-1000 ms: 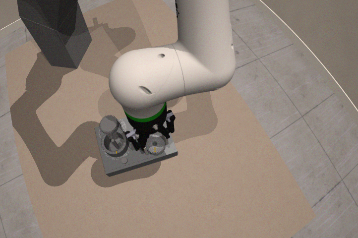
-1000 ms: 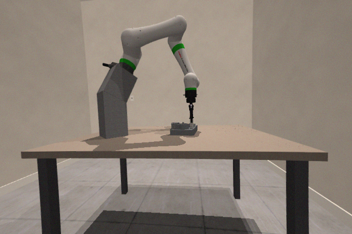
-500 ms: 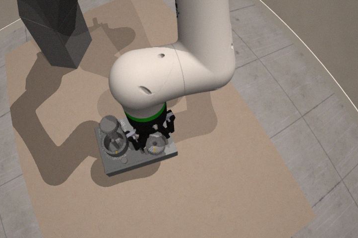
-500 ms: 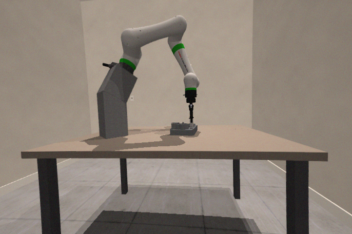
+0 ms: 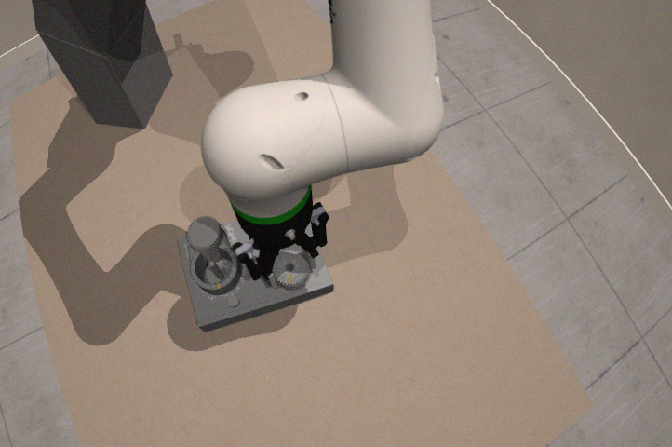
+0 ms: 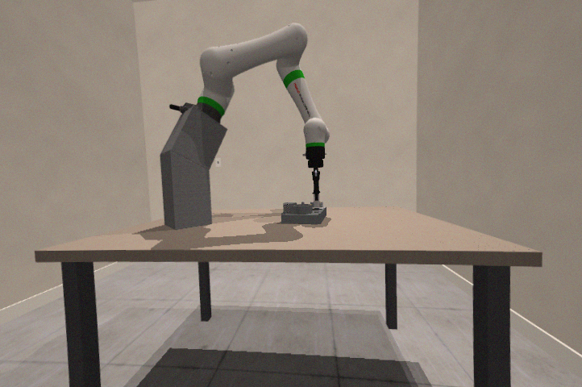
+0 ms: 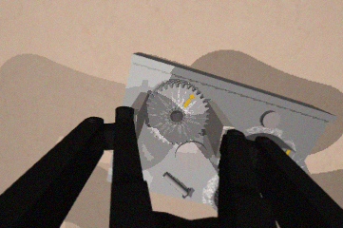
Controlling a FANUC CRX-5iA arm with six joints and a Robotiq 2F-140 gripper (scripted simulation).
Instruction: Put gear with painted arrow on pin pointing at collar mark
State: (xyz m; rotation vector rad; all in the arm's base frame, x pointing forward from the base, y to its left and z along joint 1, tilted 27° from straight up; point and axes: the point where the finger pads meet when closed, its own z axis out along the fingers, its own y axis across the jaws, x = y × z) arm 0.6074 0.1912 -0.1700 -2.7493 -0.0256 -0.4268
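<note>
Now: the round disc 60 mm behind my hand, 40 mm below it and 30 mm to the right of it. The rest, counted from my hand: bolt (110 mm behind, 40 mm below, 30 mm to the right); gear (20 mm below).
</note>
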